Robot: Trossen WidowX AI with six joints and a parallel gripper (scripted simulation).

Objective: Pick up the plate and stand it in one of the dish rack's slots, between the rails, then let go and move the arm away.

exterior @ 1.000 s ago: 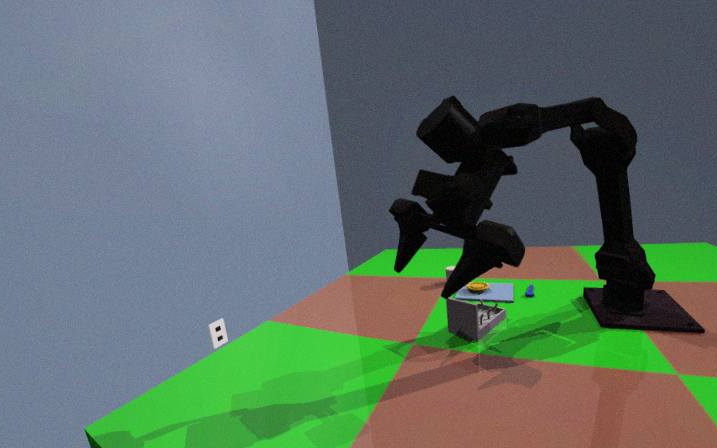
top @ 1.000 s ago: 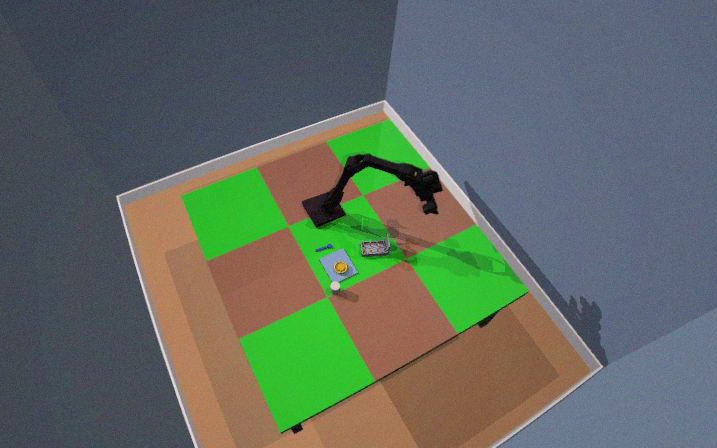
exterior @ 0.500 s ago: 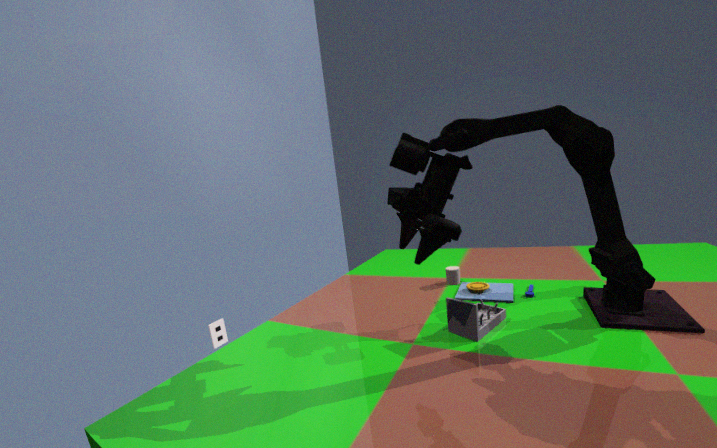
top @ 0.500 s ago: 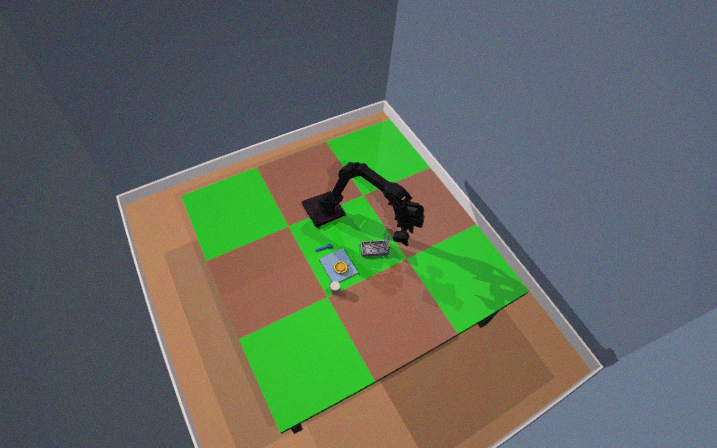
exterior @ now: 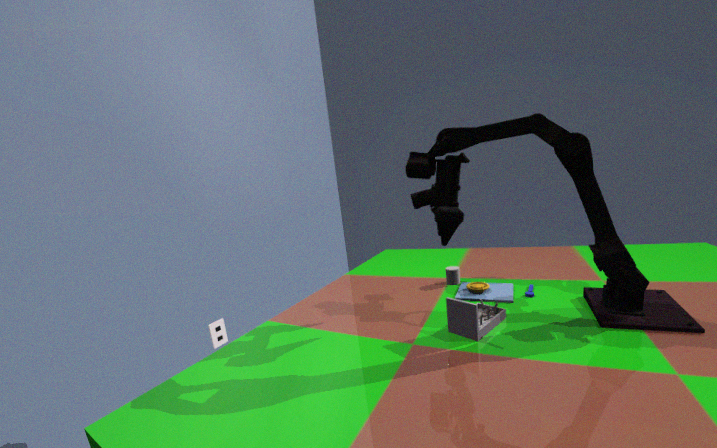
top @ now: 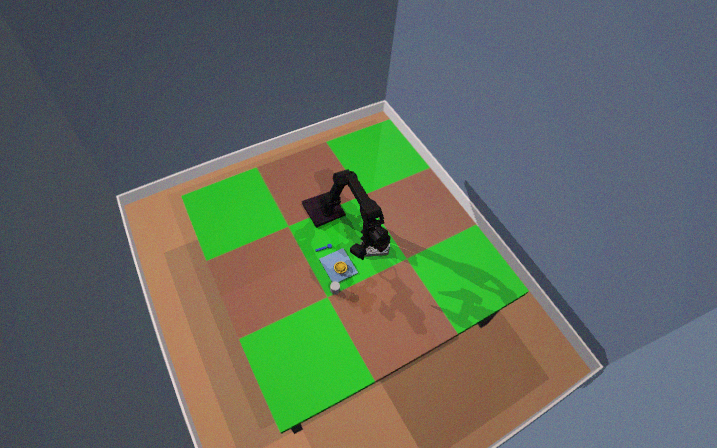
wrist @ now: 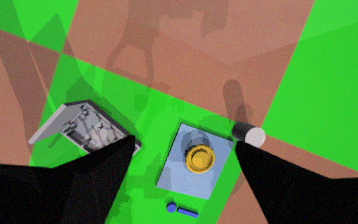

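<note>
The yellow plate is 16 cm below my gripper tip, 10 cm to the right of it and 6 cm behind it. Also, from my gripper tip: light blue mat: 18 cm below, 11 cm to the right, 8 cm behind; white cup: 17 cm to the right, 15 cm below, 3 cm ahead; grey dish rack: 16 cm below, 10 cm behind, 9 cm to the left.
</note>
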